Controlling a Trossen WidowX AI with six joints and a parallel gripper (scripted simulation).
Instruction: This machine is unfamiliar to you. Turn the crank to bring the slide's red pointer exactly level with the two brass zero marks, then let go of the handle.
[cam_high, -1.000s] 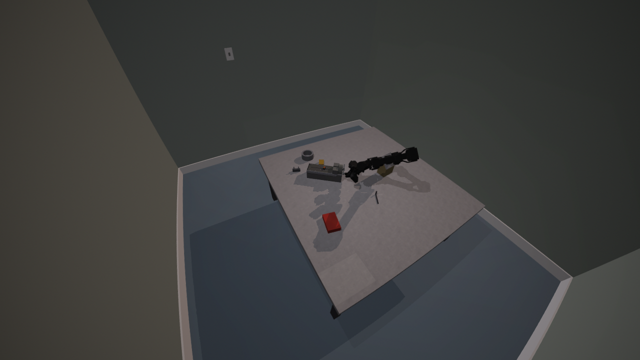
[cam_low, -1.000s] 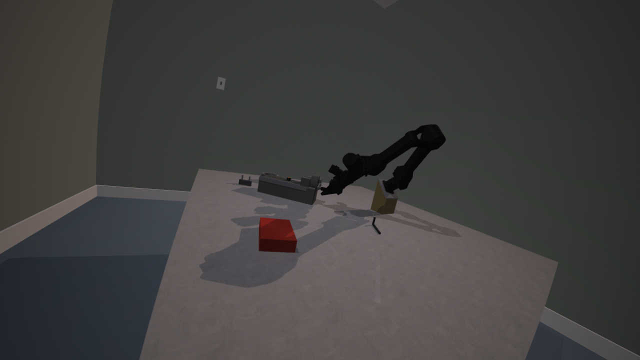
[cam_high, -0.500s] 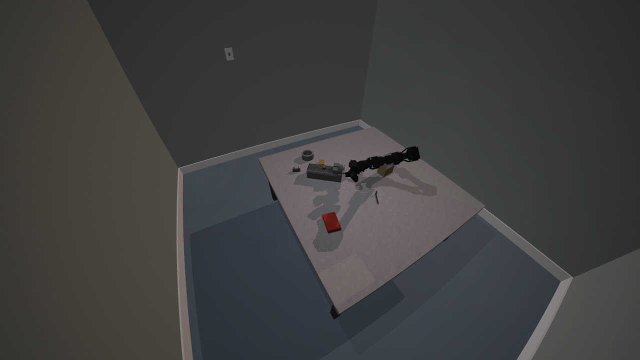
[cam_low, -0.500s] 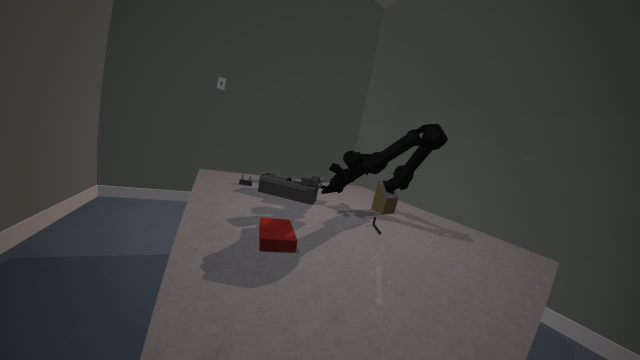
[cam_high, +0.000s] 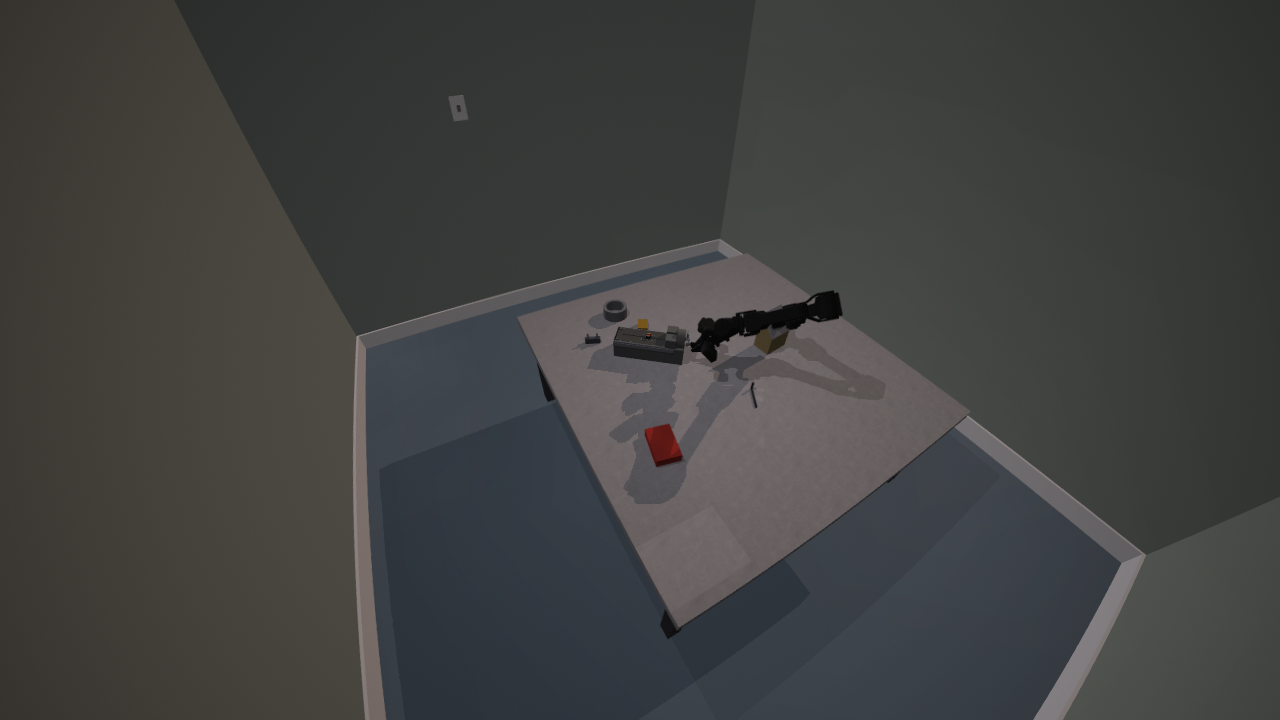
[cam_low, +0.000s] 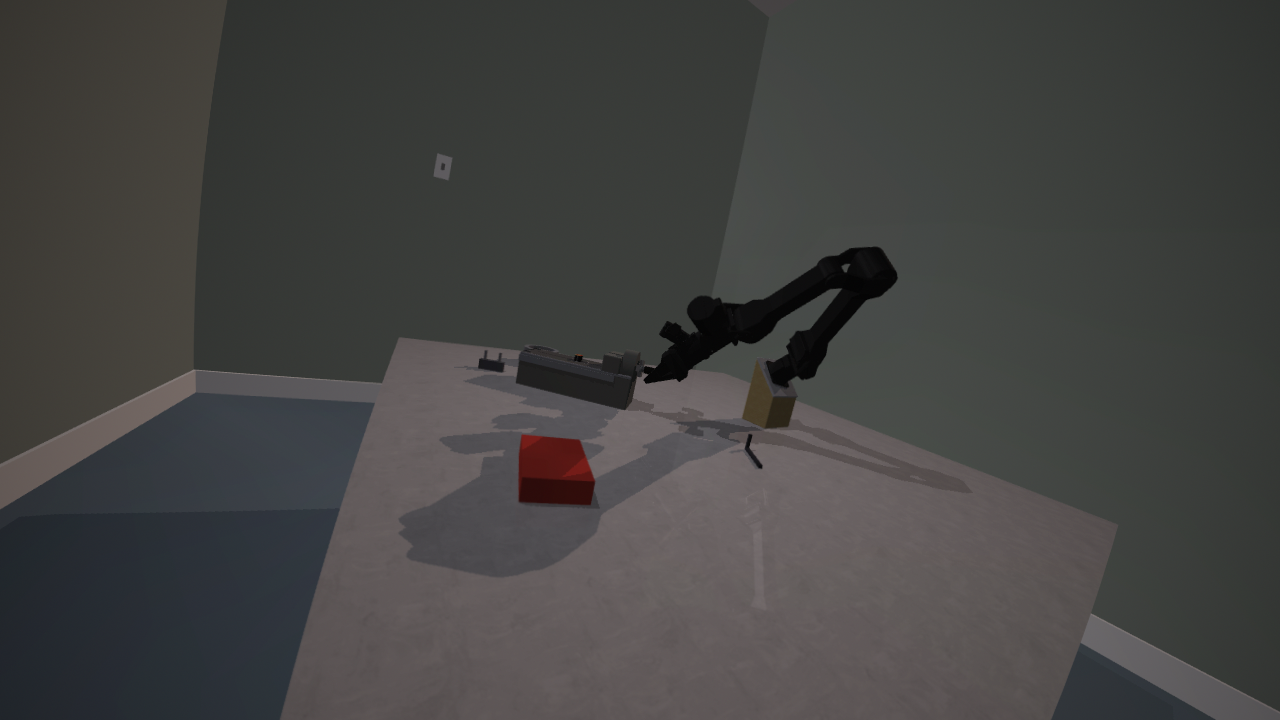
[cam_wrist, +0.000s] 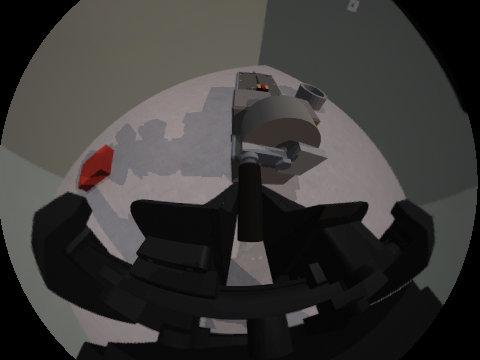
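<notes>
My gripper tip is now 12 cm to the left of the red pointer, 11 cm short of it and 1 cm below it. Also, from my gripper tip: black crank handle: 2 cm above, 1 cm to the left, 1 cm behind; then yellow block: 26 cm to the right, 6 cm below, 6 cm ahead; then black bent key: 23 cm to the left, 12 cm behind, 6 cm below.
</notes>
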